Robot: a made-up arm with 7 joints.
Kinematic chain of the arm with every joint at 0, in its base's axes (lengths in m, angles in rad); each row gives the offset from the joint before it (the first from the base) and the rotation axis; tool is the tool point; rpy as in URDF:
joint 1: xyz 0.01 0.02 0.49 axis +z
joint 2: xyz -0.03 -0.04 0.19 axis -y
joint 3: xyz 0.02 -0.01 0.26 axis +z
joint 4: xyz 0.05 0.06 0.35 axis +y
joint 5: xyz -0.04 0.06 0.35 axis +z
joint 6: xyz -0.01 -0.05 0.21 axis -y
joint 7: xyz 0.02 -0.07 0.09 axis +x
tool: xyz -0.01 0 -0.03 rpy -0.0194 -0.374 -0.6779
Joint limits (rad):
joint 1: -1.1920..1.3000
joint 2: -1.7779..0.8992
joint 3: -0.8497..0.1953
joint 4: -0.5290..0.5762
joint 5: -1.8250..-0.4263
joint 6: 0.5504..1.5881
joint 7: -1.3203..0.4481
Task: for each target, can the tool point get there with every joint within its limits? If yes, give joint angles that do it. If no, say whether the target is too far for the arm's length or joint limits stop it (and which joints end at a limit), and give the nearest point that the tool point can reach.
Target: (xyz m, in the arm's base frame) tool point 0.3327 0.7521 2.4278
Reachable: no: too far | nearest point 0.2211 0.4990 1.8454 | short by 0.645 m
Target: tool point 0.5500 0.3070 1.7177
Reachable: yes | joints 0.4763 -0.4819 -0.7368 0.2506 -0.8668 1.4373 -0.4654
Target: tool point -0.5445 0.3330 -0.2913
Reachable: no: joint limits stop it (at a limit: joint 1, joint 2, joint 4, joint 5, joint 6, joint 7) | nearest point 0.1432 1.0637 0.1602 | short by 1.100 m
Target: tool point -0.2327 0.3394 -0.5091
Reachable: no: joint limits stop it (at a limit: joint 1, joint 2, joint 4, joint 5, joint 6, joint 7) | nearest point 0.2301 1.0291 0.1122 | short by 1.037 m
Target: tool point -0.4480 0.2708 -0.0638
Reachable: no: joint limits stop it (at a limit: joint 1, joint 2, joint 4, joint 5, joint 6, joint 7) | nearest point 0.1317 1.0689 0.1697 | short by 1.014 m
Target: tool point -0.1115 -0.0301 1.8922
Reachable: yes | joints 0.2206 0.2450 -0.2373 0.4803 -0.6816 1.4534 -0.0561
